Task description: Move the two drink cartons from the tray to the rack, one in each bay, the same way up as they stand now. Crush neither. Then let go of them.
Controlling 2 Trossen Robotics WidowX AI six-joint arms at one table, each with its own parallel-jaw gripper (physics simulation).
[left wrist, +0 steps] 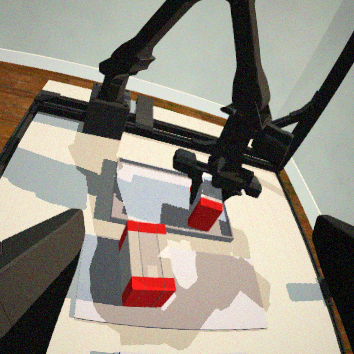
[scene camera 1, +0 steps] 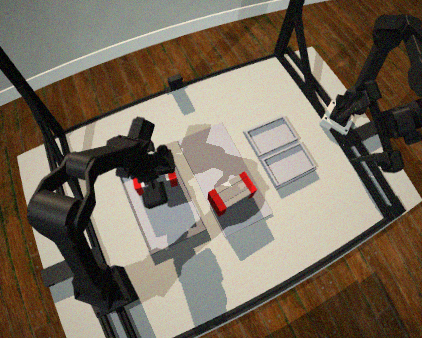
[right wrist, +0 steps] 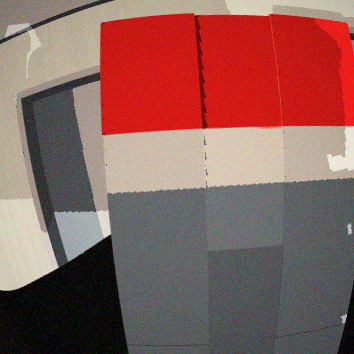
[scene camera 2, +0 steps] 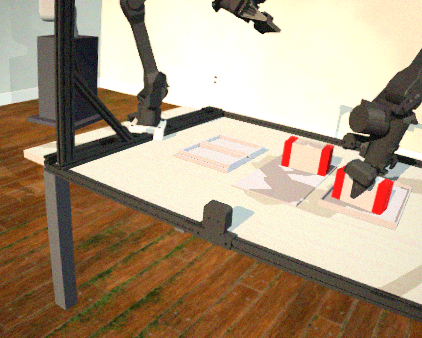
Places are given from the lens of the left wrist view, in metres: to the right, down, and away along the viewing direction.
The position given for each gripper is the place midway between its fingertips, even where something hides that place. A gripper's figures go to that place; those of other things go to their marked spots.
left gripper (left wrist: 203, 225): 0.01, 0.02, 0.10
right gripper (left wrist: 200, 206): 0.05, 0.07, 0.62
